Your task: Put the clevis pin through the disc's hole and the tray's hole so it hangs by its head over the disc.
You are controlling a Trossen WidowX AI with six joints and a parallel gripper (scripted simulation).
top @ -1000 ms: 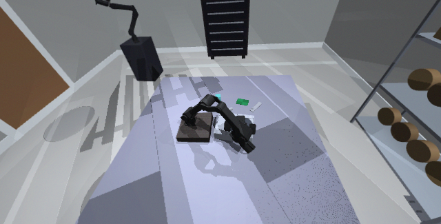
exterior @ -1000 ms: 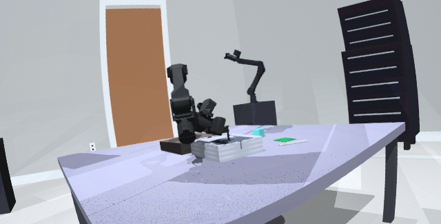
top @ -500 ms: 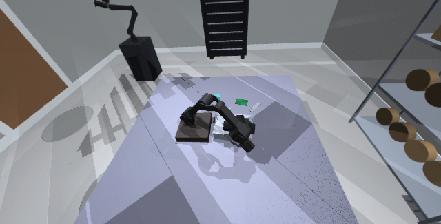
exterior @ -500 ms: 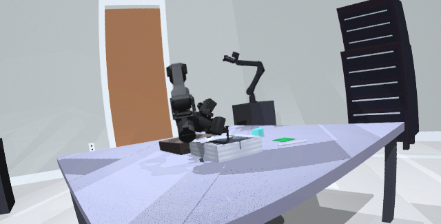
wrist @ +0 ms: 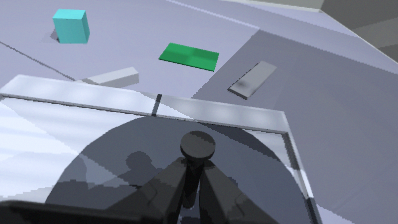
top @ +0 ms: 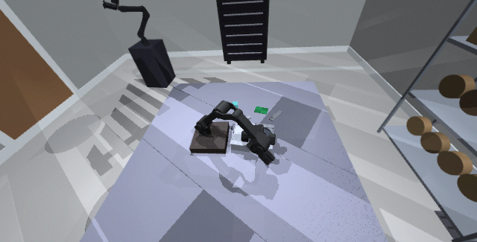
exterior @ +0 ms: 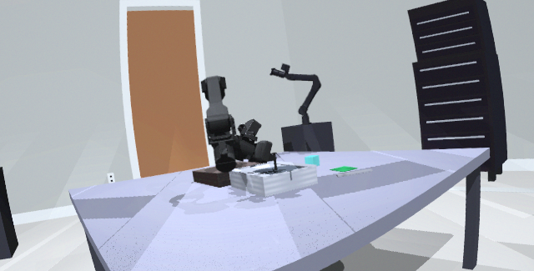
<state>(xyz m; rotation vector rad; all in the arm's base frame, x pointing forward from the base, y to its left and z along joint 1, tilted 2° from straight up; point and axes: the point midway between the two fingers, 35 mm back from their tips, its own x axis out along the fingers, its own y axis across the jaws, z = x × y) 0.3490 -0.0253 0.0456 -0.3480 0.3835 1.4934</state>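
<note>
Now: the clevis pin 1 cm below my gripper tip. Round my gripper tip: disc 4 cm below; then pale flat bar 11 cm ahead, 24 cm to the left, 9 cm below; then steel tray 4 cm behind, 5 cm below.
</note>
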